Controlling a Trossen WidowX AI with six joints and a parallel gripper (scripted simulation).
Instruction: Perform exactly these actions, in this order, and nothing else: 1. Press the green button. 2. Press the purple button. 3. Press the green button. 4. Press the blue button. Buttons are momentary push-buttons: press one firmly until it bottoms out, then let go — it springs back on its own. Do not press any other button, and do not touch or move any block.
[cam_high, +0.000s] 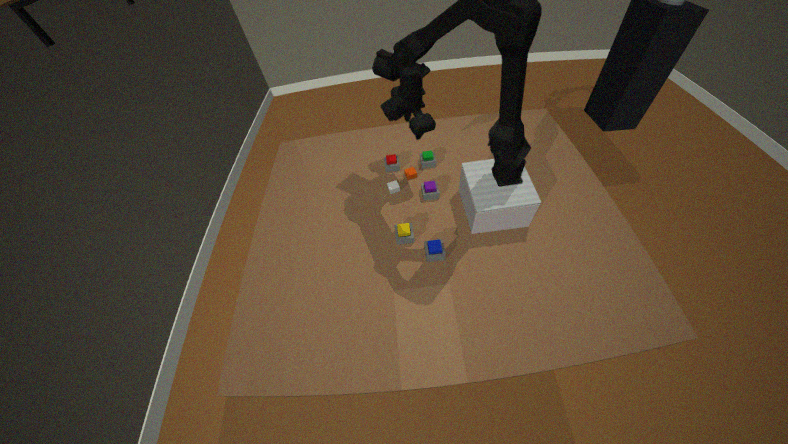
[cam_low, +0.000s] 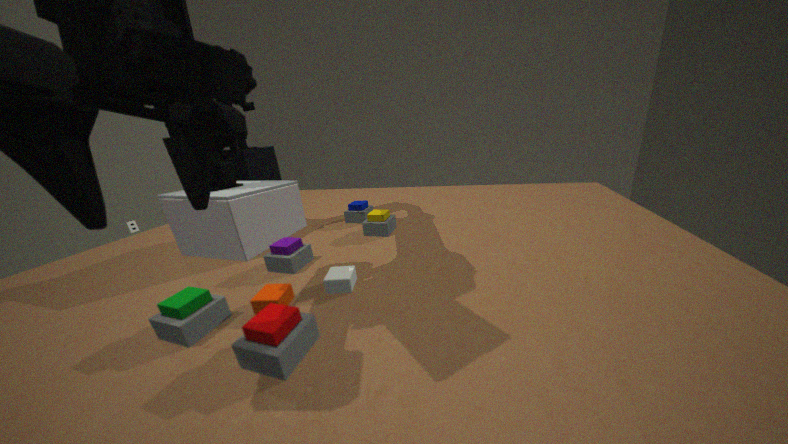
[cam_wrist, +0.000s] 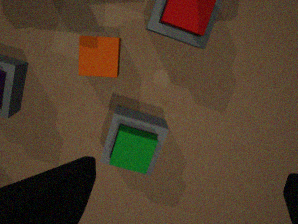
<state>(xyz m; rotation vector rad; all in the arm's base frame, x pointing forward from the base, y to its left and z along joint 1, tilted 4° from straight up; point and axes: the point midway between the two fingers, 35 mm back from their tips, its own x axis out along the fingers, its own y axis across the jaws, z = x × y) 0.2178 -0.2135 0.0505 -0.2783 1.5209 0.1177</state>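
My gripper tip is now 10 cm above the green button, 4 cm past it and 1 cm to the right of it. From my gripper tip the other things lie so: red button 10 cm below, 8 cm ahead, 1 cm to the left; orange block 12 cm below, 6 cm to the left, 2 cm ahead; purple button 15 cm to the left, 10 cm below, 3 cm behind.
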